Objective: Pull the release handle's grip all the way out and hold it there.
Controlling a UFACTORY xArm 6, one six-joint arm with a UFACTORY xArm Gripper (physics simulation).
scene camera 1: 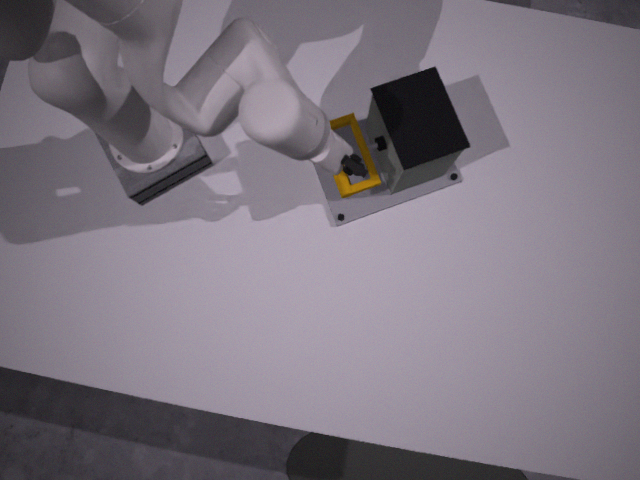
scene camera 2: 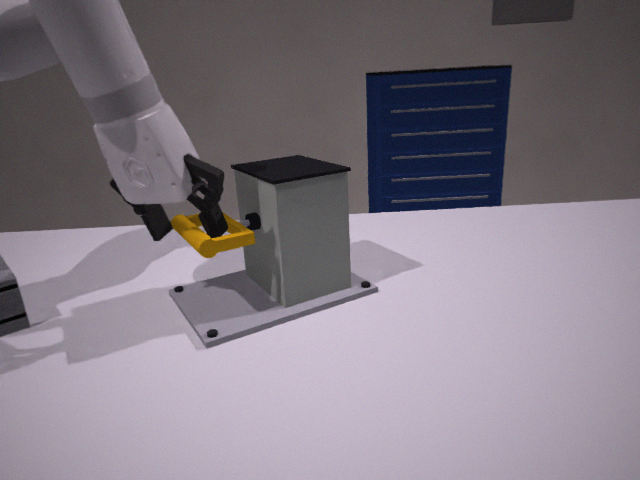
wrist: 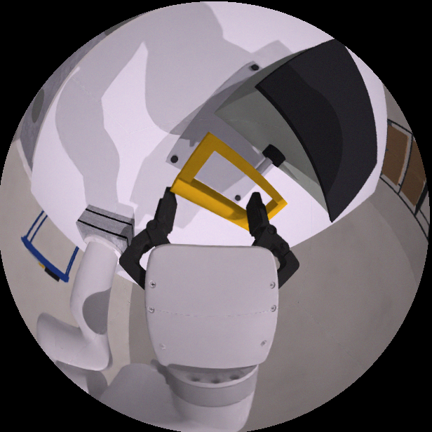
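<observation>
The release handle (scene camera 1: 364,150) (scene camera 2: 193,238) (wrist: 211,203) is a yellow rectangular frame with a round grip bar on its outer side. A short rod joins it to a black collar (scene camera 1: 381,143) (scene camera 2: 252,221) (wrist: 274,155) on the housing's side. My gripper (scene camera 1: 355,166) (scene camera 2: 188,236) (wrist: 212,196) is open and tilted down at the handle. In scene camera 2 one finger reaches into the frame's opening and the other is on the outer side of the grip bar, with a gap. Whether the inner finger touches the frame is hard to tell.
The grey-green housing (scene camera 1: 421,118) (scene camera 2: 315,237) (wrist: 320,115) with its black lid stands close beyond the handle, on a bolted grey base plate (scene camera 1: 361,206) (scene camera 2: 227,304). The arm's base block (scene camera 1: 170,180) stands to the left. A blue drawer cabinet (scene camera 2: 439,144) is in the background.
</observation>
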